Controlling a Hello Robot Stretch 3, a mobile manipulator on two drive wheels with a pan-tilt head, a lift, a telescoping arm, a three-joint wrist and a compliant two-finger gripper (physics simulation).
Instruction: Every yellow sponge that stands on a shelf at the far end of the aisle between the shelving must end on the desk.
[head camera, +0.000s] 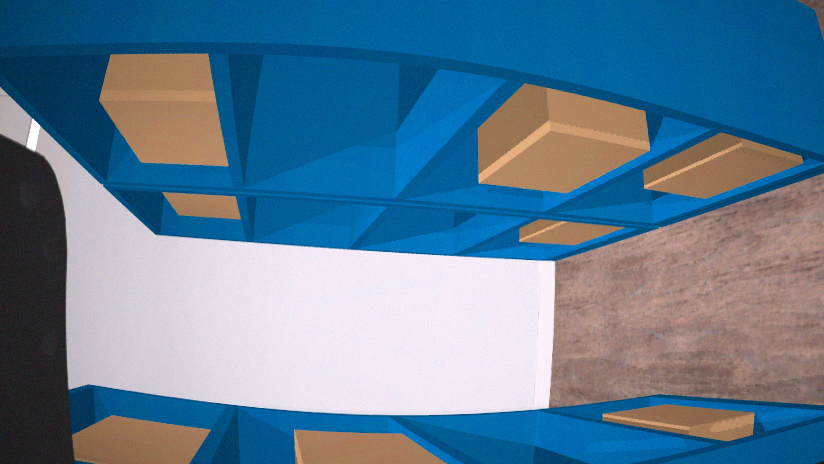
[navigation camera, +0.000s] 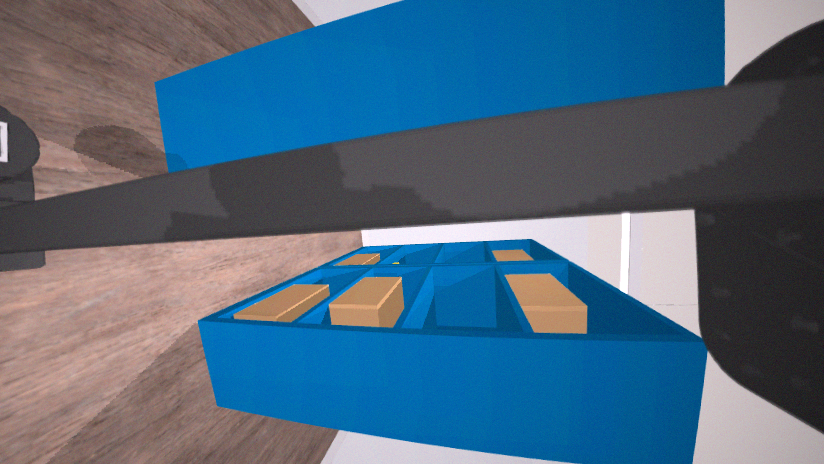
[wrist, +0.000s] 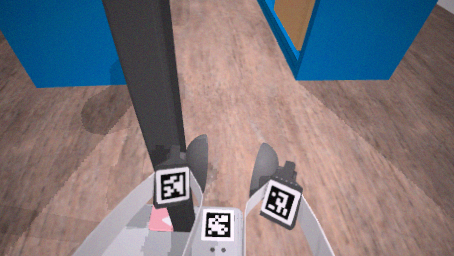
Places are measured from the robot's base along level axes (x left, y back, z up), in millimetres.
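Pixels of known places: gripper, between the fingertips: (wrist: 232, 158).
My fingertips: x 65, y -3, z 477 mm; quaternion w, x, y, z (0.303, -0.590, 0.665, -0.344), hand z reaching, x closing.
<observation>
Behind a point stands the place of what it marks.
The head and navigation views are turned on their side. A tiny yellow patch, which looks like a sponge (navigation camera: 395, 263) @[x 2156, y -247, z 564 mm], shows in the navigation view, in a compartment of the far part of the right-hand blue shelving (navigation camera: 461, 391) @[x 840, y -521, z 1201 mm] (head camera: 403, 28) @[x 821, y -356, z 1161 mm] (wrist: 360, 45) @[x 842, y -537, z 172 mm]. The left-hand blue shelving (navigation camera: 461, 57) @[x 716, y 546, z 1264 mm] (head camera: 807, 442) @[x 741, y 333, z 263 mm] (wrist: 60, 50) @[x 712, y 584, z 162 mm] stands across the aisle. In the head view no sponge can be made out. My gripper (wrist: 232, 158) @[x 65, y -3, z 477 mm] is open and empty, over the robot's own base and the floor in front of the shelving, far from the yellow patch. The desk does not show.
Tan boxes (head camera: 565, 155) @[x 1216, y -286, z 700 mm] (navigation camera: 369, 299) @[x 1152, y -293, z 734 mm] (wrist: 295, 22) stand in several compartments on both sides. A pale wall (head camera: 305, 328) @[x 2629, y 257, z 1167 mm] closes the aisle's far end. Wooden floor (head camera: 663, 322) @[x 1685, y 137, z 0 mm] (wrist: 230, 75) @[x 827, y -29, z 0 mm] runs between the units. A dark mast (wrist: 145, 75) @[x 116, y 67, z 511 mm] rises beside the gripper.
</observation>
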